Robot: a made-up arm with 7 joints.
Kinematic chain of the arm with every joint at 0, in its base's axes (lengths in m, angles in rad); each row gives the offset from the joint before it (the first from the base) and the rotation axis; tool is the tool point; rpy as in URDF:
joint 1: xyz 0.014 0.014 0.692 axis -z
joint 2: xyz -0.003 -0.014 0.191 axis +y
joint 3: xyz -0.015 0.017 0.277 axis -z
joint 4: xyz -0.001 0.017 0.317 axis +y
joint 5: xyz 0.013 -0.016 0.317 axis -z
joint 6: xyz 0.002 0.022 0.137 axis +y
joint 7: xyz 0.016 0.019 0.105 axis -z
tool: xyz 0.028 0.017 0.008 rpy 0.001 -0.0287 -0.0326
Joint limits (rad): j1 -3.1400..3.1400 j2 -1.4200..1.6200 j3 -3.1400..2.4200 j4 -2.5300..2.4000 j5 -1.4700..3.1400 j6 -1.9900..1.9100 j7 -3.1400..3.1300
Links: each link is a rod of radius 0.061 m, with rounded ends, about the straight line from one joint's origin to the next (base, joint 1, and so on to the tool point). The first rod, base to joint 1, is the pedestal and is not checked.
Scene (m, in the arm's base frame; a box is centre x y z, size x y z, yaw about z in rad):
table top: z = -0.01
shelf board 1: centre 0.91 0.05 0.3 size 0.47 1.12 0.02 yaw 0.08
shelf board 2: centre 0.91 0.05 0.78 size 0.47 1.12 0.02 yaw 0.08
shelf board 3: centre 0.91 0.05 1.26 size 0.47 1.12 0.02 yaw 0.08
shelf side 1: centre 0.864 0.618 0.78 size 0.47 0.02 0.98 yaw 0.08
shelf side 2: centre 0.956 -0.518 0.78 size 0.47 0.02 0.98 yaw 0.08
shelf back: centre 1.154 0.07 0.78 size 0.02 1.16 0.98 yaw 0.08
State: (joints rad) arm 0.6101 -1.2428 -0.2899 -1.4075 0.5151 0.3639 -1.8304
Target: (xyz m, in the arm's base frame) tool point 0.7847 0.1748 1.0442
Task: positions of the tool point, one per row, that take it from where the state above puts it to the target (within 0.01 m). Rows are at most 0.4 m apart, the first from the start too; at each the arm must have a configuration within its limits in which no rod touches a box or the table.
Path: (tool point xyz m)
1: -0.5229 0.6795 0.7218
2: -0.1735 0.7739 0.8398
3: 0.1649 0.6821 0.9465
4: 0.3882 0.4398 1.0200
5: 0.4361 0.1469 1.0442
6: 0.5567 0.1626 1.0605
7: 0.6739 0.1704 1.0621
8: 0.7847 0.1748 1.0442

